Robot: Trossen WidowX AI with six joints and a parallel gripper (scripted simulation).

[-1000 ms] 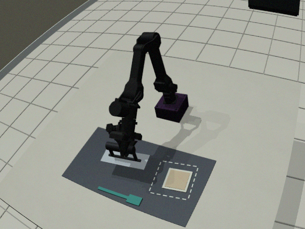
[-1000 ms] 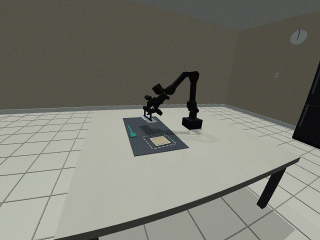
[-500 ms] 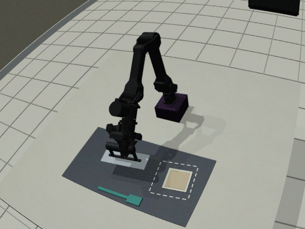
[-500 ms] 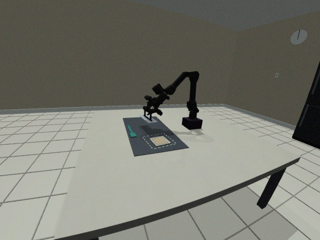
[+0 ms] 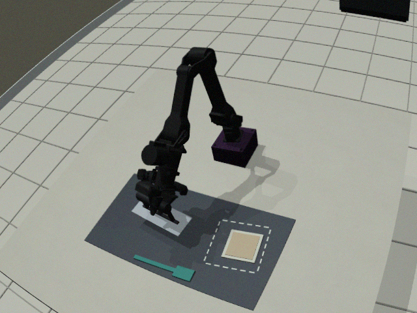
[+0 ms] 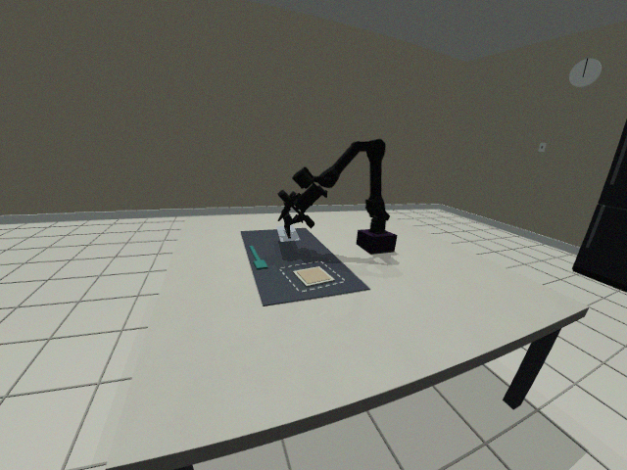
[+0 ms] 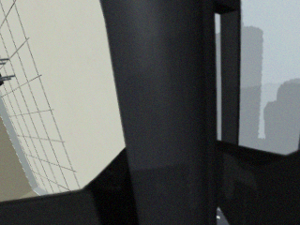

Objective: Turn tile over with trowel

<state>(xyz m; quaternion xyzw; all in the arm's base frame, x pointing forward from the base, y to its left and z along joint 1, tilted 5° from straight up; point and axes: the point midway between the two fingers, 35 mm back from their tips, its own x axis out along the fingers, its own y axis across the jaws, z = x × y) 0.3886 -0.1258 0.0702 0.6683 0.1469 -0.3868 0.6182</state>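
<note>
Now: the dark mat 2 cm behind my gripper tip, 6 cm to the left of it and 13 cm below it. Also, from my gripper tip: tile: 26 cm to the left, 11 cm below; then teal trowel: 12 cm ahead, 6 cm to the left, 11 cm below.
</note>
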